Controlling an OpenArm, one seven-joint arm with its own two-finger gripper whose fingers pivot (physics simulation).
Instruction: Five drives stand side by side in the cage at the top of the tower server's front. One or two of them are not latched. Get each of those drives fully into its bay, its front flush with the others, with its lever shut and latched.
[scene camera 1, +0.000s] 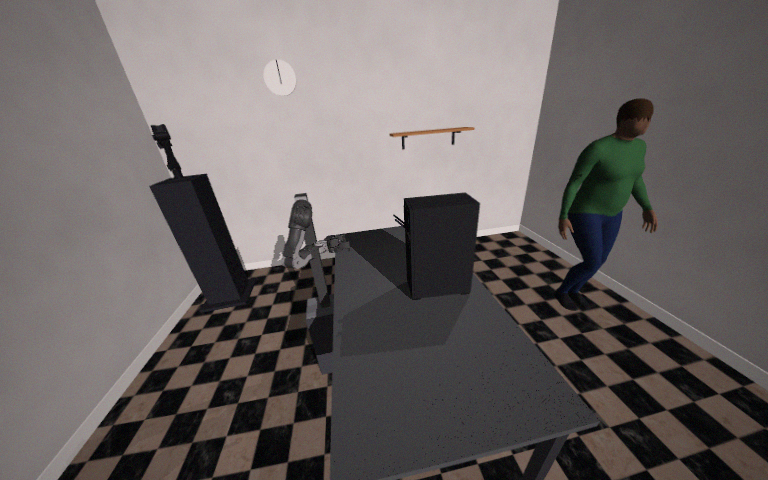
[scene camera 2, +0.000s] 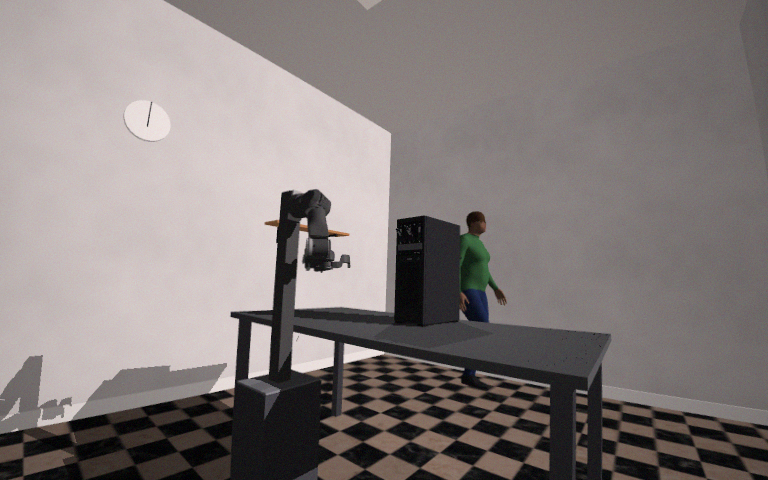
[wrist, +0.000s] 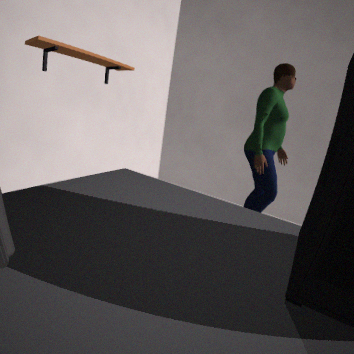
Scene:
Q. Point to a black tower server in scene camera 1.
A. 440, 254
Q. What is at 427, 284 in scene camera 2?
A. A black tower server.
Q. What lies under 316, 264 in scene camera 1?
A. An arm post.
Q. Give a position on an arm post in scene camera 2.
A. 280, 362

